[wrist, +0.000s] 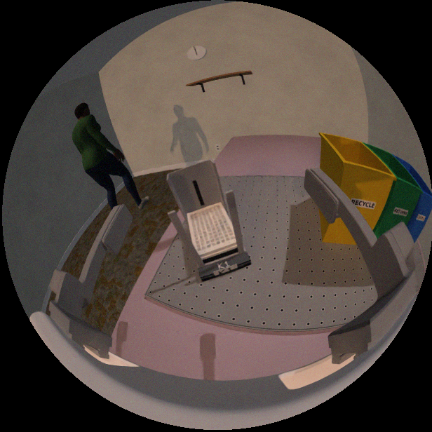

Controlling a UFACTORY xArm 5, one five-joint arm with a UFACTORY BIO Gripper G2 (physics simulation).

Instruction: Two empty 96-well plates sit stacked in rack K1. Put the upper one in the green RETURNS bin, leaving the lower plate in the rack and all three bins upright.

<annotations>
gripper: 209, 191
white 96-well plate: 211, 231
yellow bin: 362, 175
</annotations>
